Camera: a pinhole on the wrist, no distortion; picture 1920 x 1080 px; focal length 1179.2 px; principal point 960.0 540.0 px. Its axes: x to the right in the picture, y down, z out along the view. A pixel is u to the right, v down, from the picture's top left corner.
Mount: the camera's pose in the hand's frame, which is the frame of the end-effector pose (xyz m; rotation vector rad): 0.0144 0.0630 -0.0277 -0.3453 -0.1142 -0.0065
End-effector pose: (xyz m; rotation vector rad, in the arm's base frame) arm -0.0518 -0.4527 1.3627 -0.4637 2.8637 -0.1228
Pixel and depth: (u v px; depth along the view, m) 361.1 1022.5 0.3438
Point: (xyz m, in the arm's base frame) 0.0892 -0.1081 1.1487
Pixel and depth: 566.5 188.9 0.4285
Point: 0.1850 -0.3320 1.0045
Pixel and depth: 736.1 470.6 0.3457
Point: 0.0552 -0.2859 1.0777
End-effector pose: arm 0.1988 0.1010 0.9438 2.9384 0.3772 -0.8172
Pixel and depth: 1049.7 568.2 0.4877
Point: 0.0433 -0.1870 0.5782
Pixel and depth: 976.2 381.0 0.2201
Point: 0.1260 -0.0312 0.7865
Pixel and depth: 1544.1 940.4 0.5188
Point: 0.2683 -0.3022 0.4664
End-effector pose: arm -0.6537 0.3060 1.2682 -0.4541 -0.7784 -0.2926
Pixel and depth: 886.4 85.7 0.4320
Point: -0.9357 0.5690 1.4740
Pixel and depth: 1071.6 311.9 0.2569
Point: -0.7452 0.5094 1.3899
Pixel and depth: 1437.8 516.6 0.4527
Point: -0.7209 0.6822 1.5766
